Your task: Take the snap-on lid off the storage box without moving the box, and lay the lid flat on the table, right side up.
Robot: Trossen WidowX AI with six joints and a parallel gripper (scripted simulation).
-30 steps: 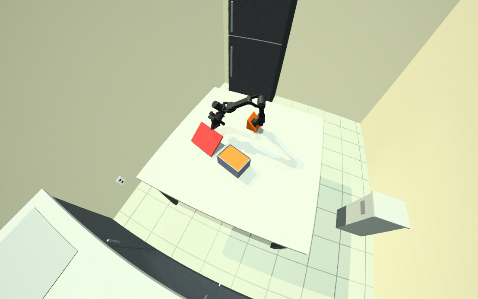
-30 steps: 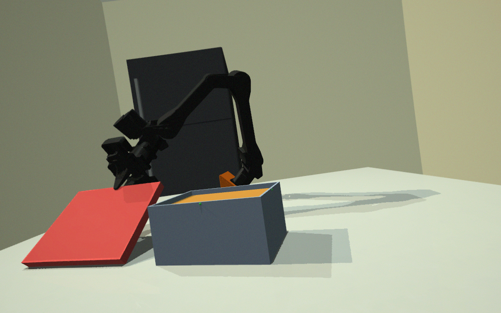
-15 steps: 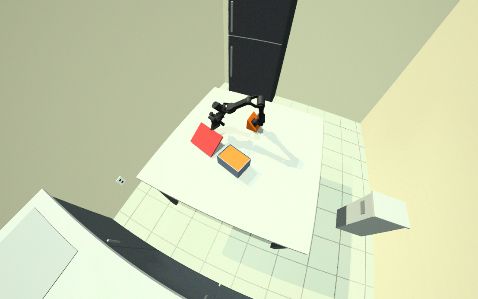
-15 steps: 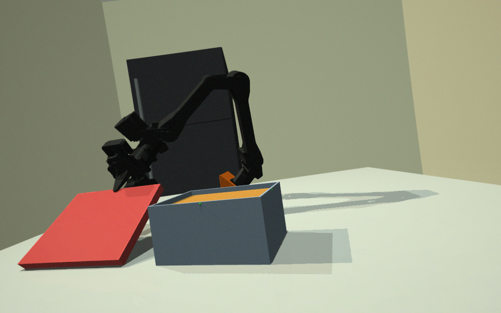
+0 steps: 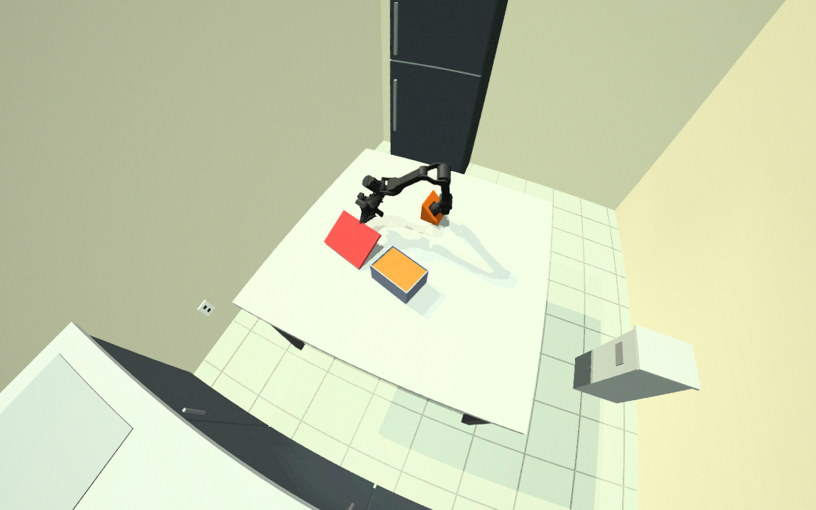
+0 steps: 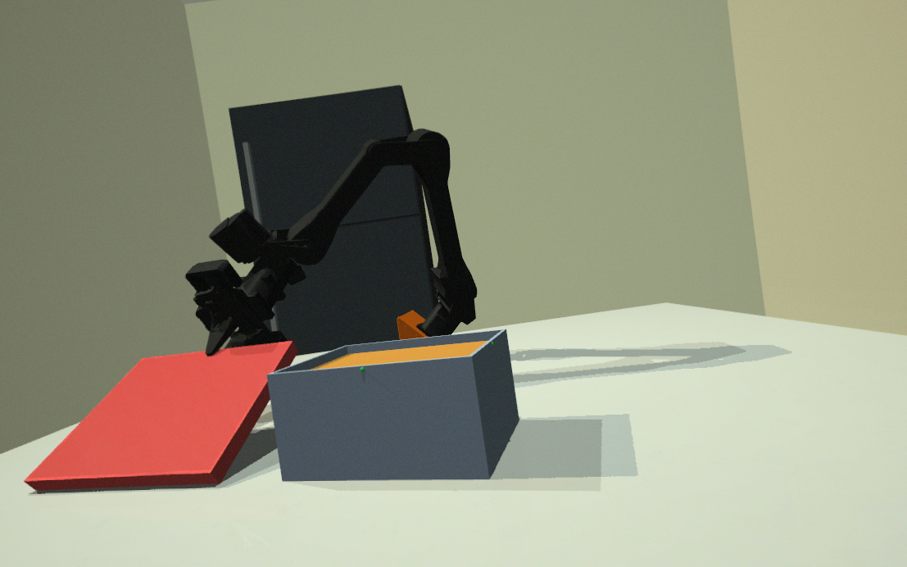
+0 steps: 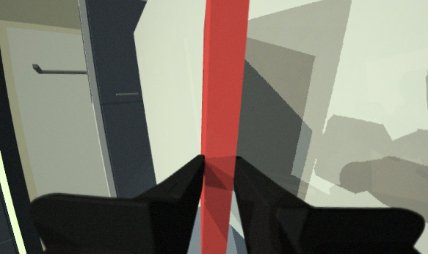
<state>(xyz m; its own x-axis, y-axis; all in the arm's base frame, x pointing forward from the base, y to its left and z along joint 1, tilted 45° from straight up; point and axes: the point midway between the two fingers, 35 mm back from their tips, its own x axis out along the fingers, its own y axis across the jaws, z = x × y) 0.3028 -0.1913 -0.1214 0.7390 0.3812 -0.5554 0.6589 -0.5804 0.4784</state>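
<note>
Right now the red lid is 7 cm ahead of my gripper tip, 1 cm to the right of it and 4 cm below it. Round my gripper tip: grey-blue storage box: 11 cm ahead, 28 cm to the left, 5 cm below.
</note>
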